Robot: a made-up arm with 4 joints. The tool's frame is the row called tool.
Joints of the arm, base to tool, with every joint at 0 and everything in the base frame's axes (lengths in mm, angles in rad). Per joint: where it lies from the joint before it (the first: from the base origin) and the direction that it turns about. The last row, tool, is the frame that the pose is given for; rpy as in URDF.
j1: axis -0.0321 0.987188 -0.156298 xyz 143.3 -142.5 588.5
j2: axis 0 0 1 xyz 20.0 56.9 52.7
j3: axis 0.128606 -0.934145 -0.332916 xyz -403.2 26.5 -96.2
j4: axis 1 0 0 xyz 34.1 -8.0 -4.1
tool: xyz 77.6 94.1 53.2 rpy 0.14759 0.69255 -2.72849
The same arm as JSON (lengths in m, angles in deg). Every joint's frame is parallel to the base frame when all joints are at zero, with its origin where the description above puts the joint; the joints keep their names.
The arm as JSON. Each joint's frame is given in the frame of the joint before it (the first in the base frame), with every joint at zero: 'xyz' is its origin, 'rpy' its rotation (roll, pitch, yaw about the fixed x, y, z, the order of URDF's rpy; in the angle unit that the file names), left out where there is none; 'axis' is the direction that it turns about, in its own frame. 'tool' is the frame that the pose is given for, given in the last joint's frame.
{
  "units": {
    "length": "m",
    "angle": "deg"
  },
  "joints": [
    {
      "name": "j1",
      "type": "revolute",
      "origin": {
        "xyz": [
          0.1433,
          -0.1425,
          0.5885
        ]
      },
      "axis": [
        -0.0321,
        0.987188,
        -0.156298
      ]
    },
    {
      "name": "j2",
      "type": "revolute",
      "origin": {
        "xyz": [
          0.02,
          0.0569,
          0.0527
        ]
      },
      "axis": [
        0.0,
        0.0,
        1.0
      ]
    },
    {
      "name": "j3",
      "type": "revolute",
      "origin": {
        "xyz": [
          -0.4032,
          0.0265,
          -0.0962
        ]
      },
      "axis": [
        0.128606,
        -0.934145,
        -0.332916
      ]
    },
    {
      "name": "j4",
      "type": "revolute",
      "origin": {
        "xyz": [
          0.0341,
          -0.008,
          -0.0041
        ]
      },
      "axis": [
        1.0,
        0.0,
        0.0
      ]
    }
  ],
  "tool": {
    "origin": {
      "xyz": [
        0.0776,
        0.0941,
        0.0532
      ],
      "rpy": [
        8.46,
        39.68,
        -156.33
      ]
    }
  }
}

